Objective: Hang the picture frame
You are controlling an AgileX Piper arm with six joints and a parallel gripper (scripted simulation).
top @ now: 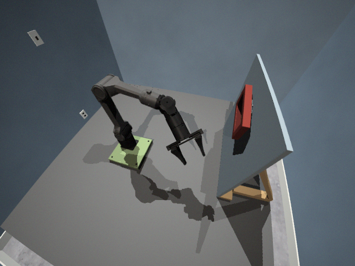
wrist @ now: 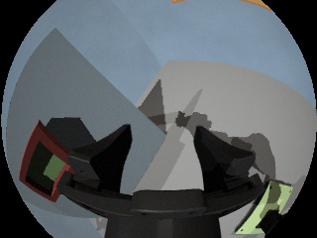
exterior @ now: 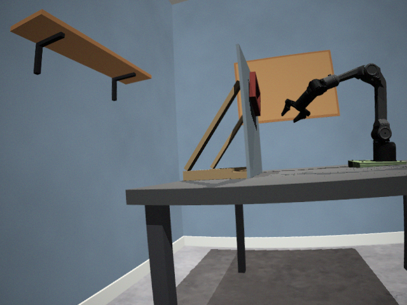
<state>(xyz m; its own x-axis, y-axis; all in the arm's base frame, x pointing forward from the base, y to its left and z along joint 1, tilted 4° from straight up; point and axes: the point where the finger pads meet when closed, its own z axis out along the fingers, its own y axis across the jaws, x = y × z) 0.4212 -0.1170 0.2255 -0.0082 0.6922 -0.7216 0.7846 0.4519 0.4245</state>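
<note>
Now: the red picture frame 20 cm to the left of my hand, 15 cm ahead of it and 9 cm above it. Round my hand: grey upright panel 19 cm to the left, 17 cm ahead, 2 cm below.
</note>
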